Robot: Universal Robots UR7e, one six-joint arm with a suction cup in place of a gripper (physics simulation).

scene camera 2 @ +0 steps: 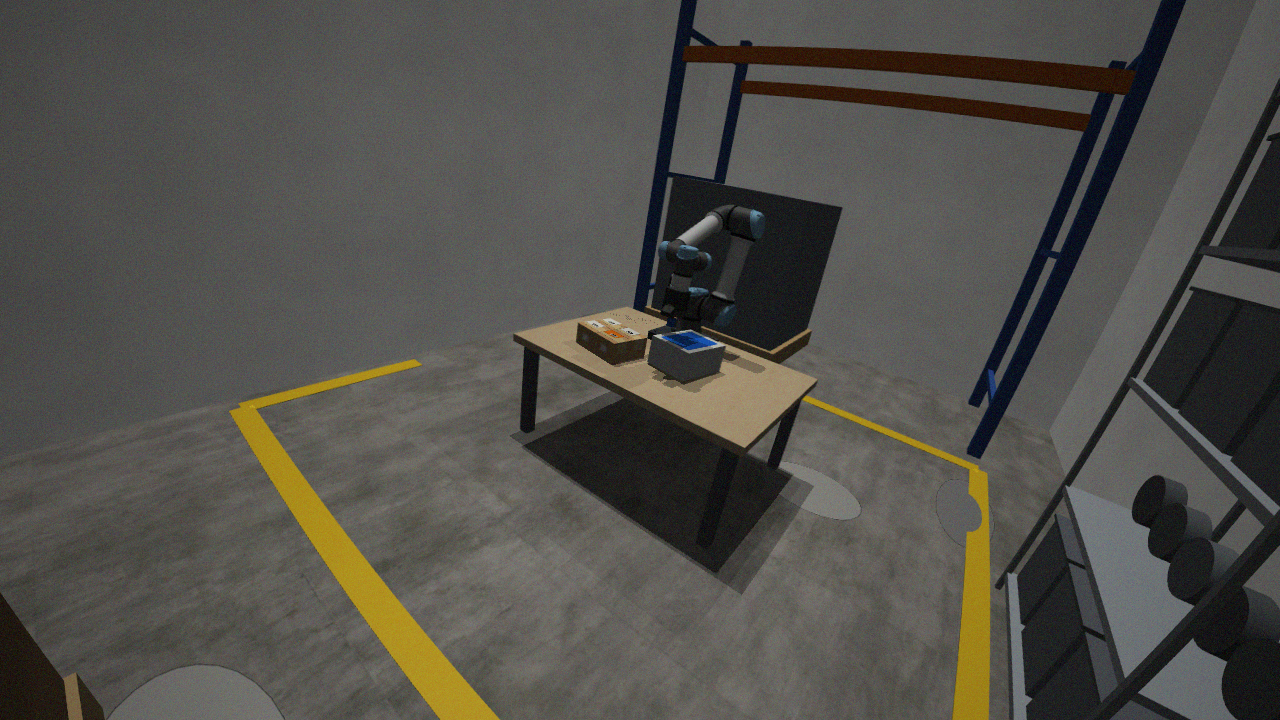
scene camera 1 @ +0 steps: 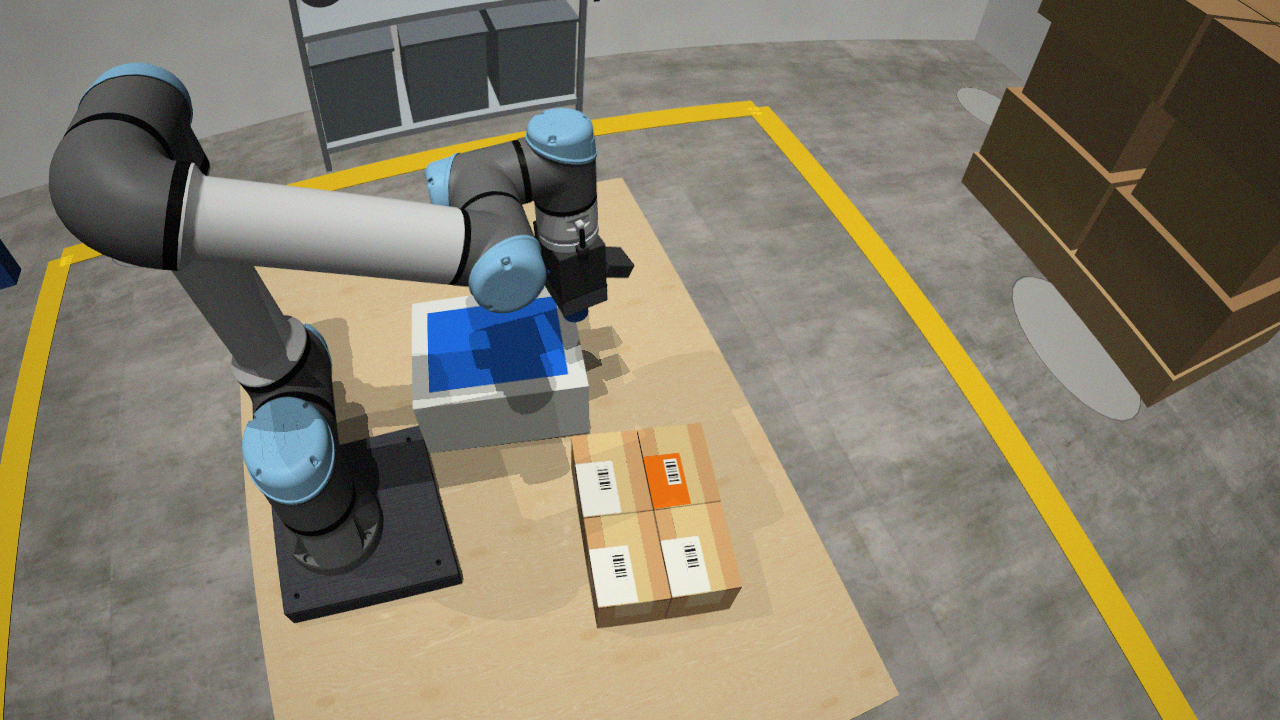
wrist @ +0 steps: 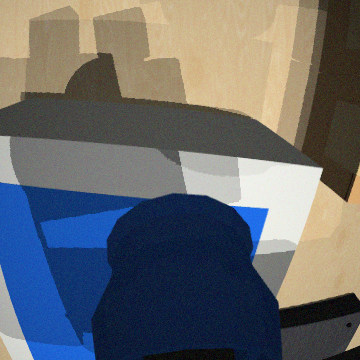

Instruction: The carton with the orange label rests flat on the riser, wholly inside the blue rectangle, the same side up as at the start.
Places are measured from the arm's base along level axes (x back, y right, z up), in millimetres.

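Pixels of known places: hand, tool point: [scene camera 2: 670, 325] [wrist: 180, 259]; arm's base, link origin: [scene camera 1: 333, 527].
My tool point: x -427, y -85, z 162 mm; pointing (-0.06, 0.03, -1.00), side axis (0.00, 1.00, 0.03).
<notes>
For each thing: its top centre in the pictures, then the offset to it from my tool point. Level surfaces: height alone.
- carton with the orange label, top centre: [scene camera 1: 678, 464] [scene camera 2: 613, 336] dx -49, dy +223, dz -105 mm
- grey-white riser, top centre: [wrist: 116, 330] [scene camera 1: 494, 340] [scene camera 2: 689, 339] dx +103, dy -56, dz -69 mm
- blue rectangle, top centre: [wrist: 116, 331] [scene camera 1: 493, 340] [scene camera 2: 689, 339] dx +104, dy -57, dz -69 mm
- wooden table, surface height: dz -196 mm
The carton with the orange label [scene camera 1: 664, 488] [scene camera 2: 614, 334] stands label up on the table, in a two-by-two block with three white-labelled cartons. The grey-white riser [scene camera 1: 501, 420] [scene camera 2: 675, 360] [wrist: 280, 185] stands apart from the block and carries the blue rectangle [scene camera 1: 452, 358] [wrist: 15, 225], which has no carton on it. My suction gripper [scene camera 1: 575, 315] [wrist: 180, 235] is open, holding nothing. Its dark blue cup hangs above the riser's edge area in scene camera 1, and overlaps the riser's top and the blue rectangle in the wrist view. Its exact height is unclear.
White-labelled cartons [scene camera 1: 613, 573] [scene camera 1: 684, 564] [scene camera 1: 597, 488] touch the orange-labelled one's block. The arm's dark base plate [scene camera 1: 402, 501] [wrist: 320, 332] is on the wooden table [scene camera 1: 501, 662] [scene camera 2: 760, 394]. A shelf with grey bins [scene camera 1: 443, 71] and stacked boxes [scene camera 1: 1083, 116] stand beyond the table.
</notes>
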